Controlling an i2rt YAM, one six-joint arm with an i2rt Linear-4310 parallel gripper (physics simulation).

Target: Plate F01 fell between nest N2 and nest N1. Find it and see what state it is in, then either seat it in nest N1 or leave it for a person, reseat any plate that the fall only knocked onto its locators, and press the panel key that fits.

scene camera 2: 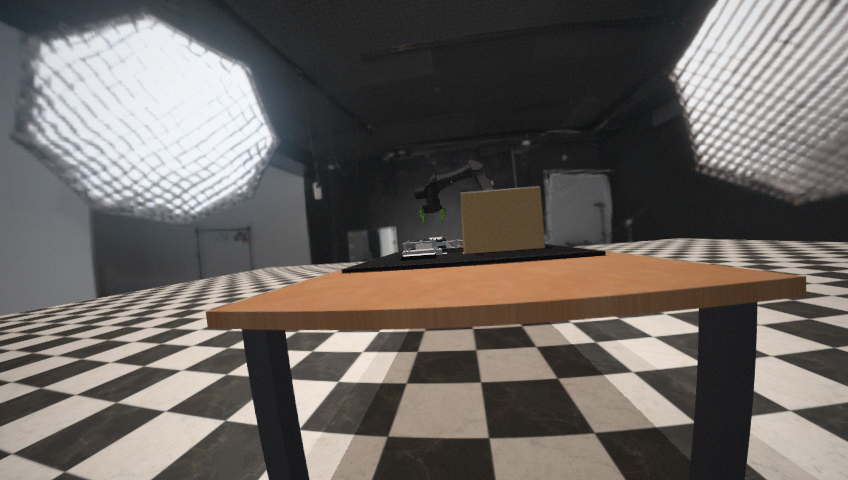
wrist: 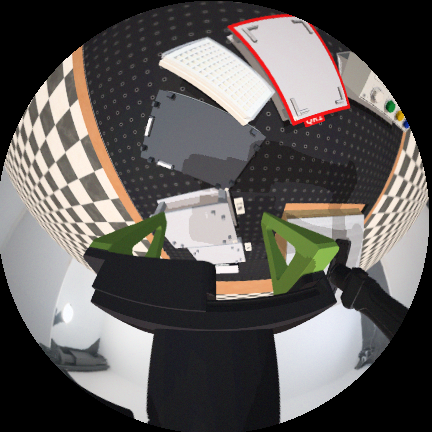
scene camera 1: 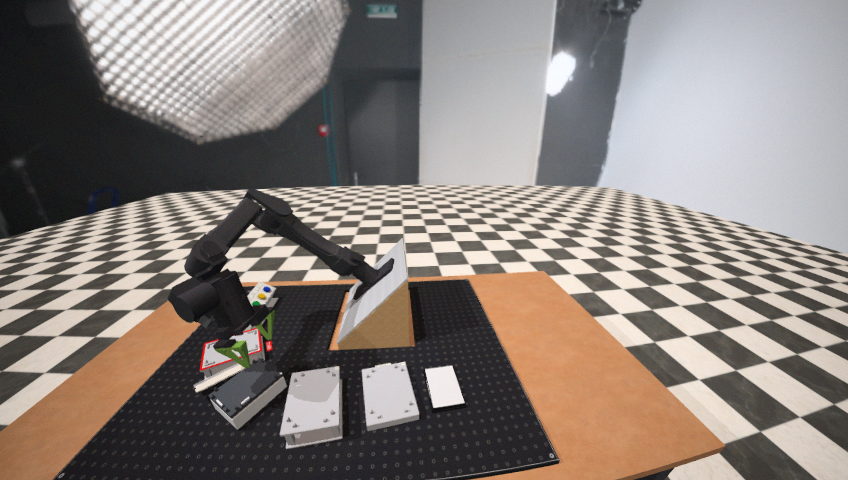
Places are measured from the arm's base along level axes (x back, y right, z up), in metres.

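Pixels of known places: gripper, fingertip midpoint: [scene camera 2: 432, 224] [wrist: 213, 217] [scene camera 1: 259, 352]; arm's base, origin of the base link: [scene camera 2: 502, 216] [wrist: 334, 271] [scene camera 1: 374, 280].
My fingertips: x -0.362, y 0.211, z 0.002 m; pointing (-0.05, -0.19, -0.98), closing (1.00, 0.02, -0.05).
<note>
Ahead of a thing's pixels: the offset from my fingertips to its middle. "spot": to the spot under its first point. Level surfaces: height alone.
A white plate with a grid of wells @[spot: dx -0.024, dy +0.118, dz -0.080 m] [scene camera 1: 220, 378] [wrist: 217, 80] lies askew between a dark grey block @[spot: dx -0.042, dy +0.035, dz -0.085 m] [scene camera 1: 246, 389] [wrist: 200, 137] and a red-edged light grey stand [scene camera 1: 214, 352] [wrist: 305, 65]. The wells face up in the wrist view; its exact tilt and any damage cannot be told. Two light grey blocks with small corner locators @[spot: dx -0.049, dy -0.143, dz -0.085 m] [scene camera 1: 314, 399] @[spot: dx +0.004, dy -0.308, dz -0.117 m] [scene camera 1: 389, 393] stand to the right, with no plate visible on them. The nest numbers are not readable. My gripper [scene camera 1: 258, 351] [scene camera 2: 433, 223] [wrist: 213, 217] is open and empty, above the blocks. A key panel @[dx +0.306, dy +0.239, dz -0.098 m] [scene camera 1: 262, 295] [wrist: 370, 90] has green, yellow and blue keys.
The arm's sloped wooden mount [scene camera 1: 377, 324] [scene camera 2: 502, 220] stands behind the light blocks. A small white pad @[dx +0.040, dy -0.444, dz -0.133 m] [scene camera 1: 444, 386] lies to their right. A red tab @[spot: dx +0.159, dy +0.105, dz -0.138 m] [scene camera 1: 268, 345] [wrist: 314, 120] sits beside the red-edged stand. All stand on the black perforated mat @[dz -0.139 m] [scene camera 1: 476, 434] on the wooden table @[dz -0.152 m] [scene camera 1: 571, 356] [scene camera 2: 505, 291].
</note>
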